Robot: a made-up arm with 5 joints. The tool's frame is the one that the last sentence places. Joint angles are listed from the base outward.
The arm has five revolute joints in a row. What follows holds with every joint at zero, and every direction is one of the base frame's.
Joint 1 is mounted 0.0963 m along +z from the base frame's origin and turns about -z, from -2.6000 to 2.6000 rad.
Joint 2 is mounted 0.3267 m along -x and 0.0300 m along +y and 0.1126 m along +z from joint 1 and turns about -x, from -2.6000 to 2.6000 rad.
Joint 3 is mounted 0.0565 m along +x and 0.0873 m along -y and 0.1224 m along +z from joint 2 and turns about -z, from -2.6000 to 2.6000 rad.
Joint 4 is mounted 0.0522 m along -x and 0.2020 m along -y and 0.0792 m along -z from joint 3 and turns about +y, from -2.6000 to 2.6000 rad.
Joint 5 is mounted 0.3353 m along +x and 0.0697 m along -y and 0.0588 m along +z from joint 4 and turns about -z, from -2.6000 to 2.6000 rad.
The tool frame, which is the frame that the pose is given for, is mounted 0.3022 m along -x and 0.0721 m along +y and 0.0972 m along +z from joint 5; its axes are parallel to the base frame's.
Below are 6 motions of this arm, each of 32 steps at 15 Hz.
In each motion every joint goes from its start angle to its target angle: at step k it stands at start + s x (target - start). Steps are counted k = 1, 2, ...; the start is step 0. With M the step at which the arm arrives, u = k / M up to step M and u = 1 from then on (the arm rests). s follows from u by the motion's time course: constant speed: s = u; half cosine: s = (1 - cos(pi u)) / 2; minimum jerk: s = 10 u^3 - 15 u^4 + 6 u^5.
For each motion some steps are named. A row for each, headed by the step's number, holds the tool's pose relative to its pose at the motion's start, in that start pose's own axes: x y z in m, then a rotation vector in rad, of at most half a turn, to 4 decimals.
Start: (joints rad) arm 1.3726 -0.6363 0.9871 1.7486 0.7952
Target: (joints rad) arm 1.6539 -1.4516 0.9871 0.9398 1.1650
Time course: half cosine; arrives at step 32
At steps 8, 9, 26, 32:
8: -0.0017 0.0324 0.0040 0.0387 -0.0073 0.0368
9: -0.0024 0.0403 0.0052 0.0493 -0.0081 0.0460
26: -0.0337 0.1772 0.0533 0.3205 0.0781 0.2173
32: -0.0378 0.1899 0.0616 0.3547 0.1020 0.2338

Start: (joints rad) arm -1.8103 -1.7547 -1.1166 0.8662 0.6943
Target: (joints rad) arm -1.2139 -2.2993 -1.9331 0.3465 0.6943
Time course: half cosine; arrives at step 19
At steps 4, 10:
4: -0.0118 0.0073 -0.0002 0.0105 -0.1630 0.0415
10: -0.0660 0.0267 -0.0454 -0.0101 -0.8313 0.2526

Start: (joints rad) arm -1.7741 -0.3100 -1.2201 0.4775 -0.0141
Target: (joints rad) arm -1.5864 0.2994 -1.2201 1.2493 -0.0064
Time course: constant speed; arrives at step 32
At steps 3, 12, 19, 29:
3: 0.0168 0.0053 0.0062 -0.0111 0.1245 -0.0274
12: 0.0658 0.0163 0.0116 -0.0279 0.4993 -0.1132
19: 0.0985 0.0200 0.0042 -0.0240 0.7919 -0.1821
29: 0.1305 0.0198 -0.0187 0.0075 1.2108 -0.2796

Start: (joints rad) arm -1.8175 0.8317 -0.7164 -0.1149 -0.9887
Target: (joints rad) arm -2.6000 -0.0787 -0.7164 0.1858 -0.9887
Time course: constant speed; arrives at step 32
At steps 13, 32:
13: -0.0242 -0.0739 -0.1516 -0.1316 -0.2818 0.2459
32: 0.1153 -0.2625 -0.3114 -0.1939 -0.6315 0.7553

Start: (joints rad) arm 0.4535 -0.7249 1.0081 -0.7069 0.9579
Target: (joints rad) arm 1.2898 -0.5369 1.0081 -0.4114 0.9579
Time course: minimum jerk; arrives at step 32
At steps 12, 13, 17, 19, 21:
12: -0.0329 -0.0619 0.0053 0.0156 -0.0501 -0.1989
13: -0.0405 -0.0730 0.0057 0.0185 -0.0589 -0.2376
17: -0.0776 -0.1171 0.0050 0.0316 -0.0937 -0.4074
19: -0.0981 -0.1362 0.0032 0.0383 -0.1088 -0.4919
21: -0.1176 -0.1520 0.0008 0.0445 -0.1212 -0.5690

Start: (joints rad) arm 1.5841 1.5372 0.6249 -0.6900 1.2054
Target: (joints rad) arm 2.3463 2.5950 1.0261 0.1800 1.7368
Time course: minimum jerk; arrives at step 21
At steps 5, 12, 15, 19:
5: -0.0237 0.0540 -0.0112 -0.1116 -0.0838 -0.0047
12: -0.1202 0.2806 -0.1641 -0.5573 -0.6764 -0.0768
15: -0.1350 0.3420 -0.2298 -0.6157 -0.9346 -0.1105
19: -0.1414 0.3770 -0.2641 -0.6149 -1.0842 -0.1284

